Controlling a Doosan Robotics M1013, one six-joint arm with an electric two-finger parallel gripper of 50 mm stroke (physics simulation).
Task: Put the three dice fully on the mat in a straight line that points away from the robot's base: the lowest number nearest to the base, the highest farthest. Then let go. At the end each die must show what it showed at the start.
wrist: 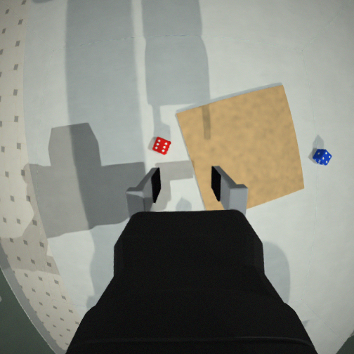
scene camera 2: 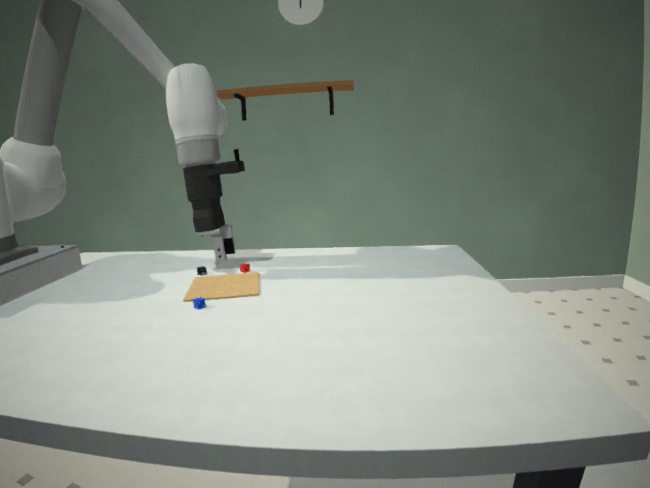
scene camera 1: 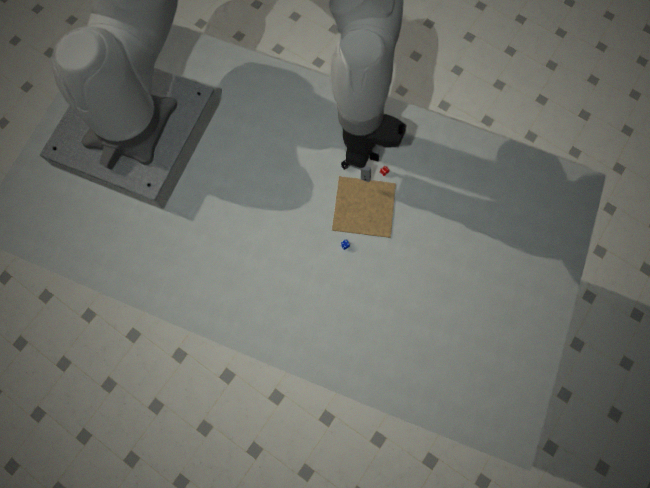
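Pixels of known places: gripper, between the fingertips: (scene camera 2: pixel 226 256) (scene camera 1: pixel 369 169); arm's base, origin of its link: (scene camera 1: pixel 130 123).
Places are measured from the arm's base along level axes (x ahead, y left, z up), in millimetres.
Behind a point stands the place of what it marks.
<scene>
A red die (scene camera 1: pixel 384 170) {x 622, y 86, z -49 mm} (scene camera 2: pixel 245 267) {x 626, y 79, z -54 mm} (wrist: pixel 161 145) lies off the mat, with six pips up. A black die (scene camera 1: pixel 344 164) {x 524, y 72, z -50 mm} (scene camera 2: pixel 201 271) {x 527, y 66, z -56 mm} lies off the mat's same side, nearer the base; it is hidden in the wrist view and its number is unreadable. A blue die (scene camera 1: pixel 345 244) {x 584, y -123, z -50 mm} (scene camera 2: pixel 199 303) {x 587, y -130, z -55 mm} (wrist: pixel 322 157) lies off the opposite side; its top seems to show four, but the pips are small. The tan mat (scene camera 1: pixel 364 207) {x 601, y -17, z -62 mm} (scene camera 2: pixel 225 286) {x 606, y -25, z -61 mm} (wrist: pixel 245 145) bears no die. My gripper (scene camera 1: pixel 370 165) {x 588, y 66, z -24 mm} (scene camera 2: pixel 225 254) {x 588, y 66, z -24 mm} (wrist: pixel 185 177) is open and empty, above the table between the red and black dice, beside the mat's edge.
The robot's base plate (scene camera 1: pixel 178 120) {x 109, y 43, z 0 mm} stands on the table at the left in scene camera 1. The pale table (scene camera 1: pixel 294 294) {x 506, y -268, z -66 mm} (scene camera 2: pixel 336 357) {x 816, y -300, z -65 mm} extends around the mat. A wooden wall shelf (scene camera 2: pixel 288 89) hangs on the green wall behind. Arm shadows fall near the red die.
</scene>
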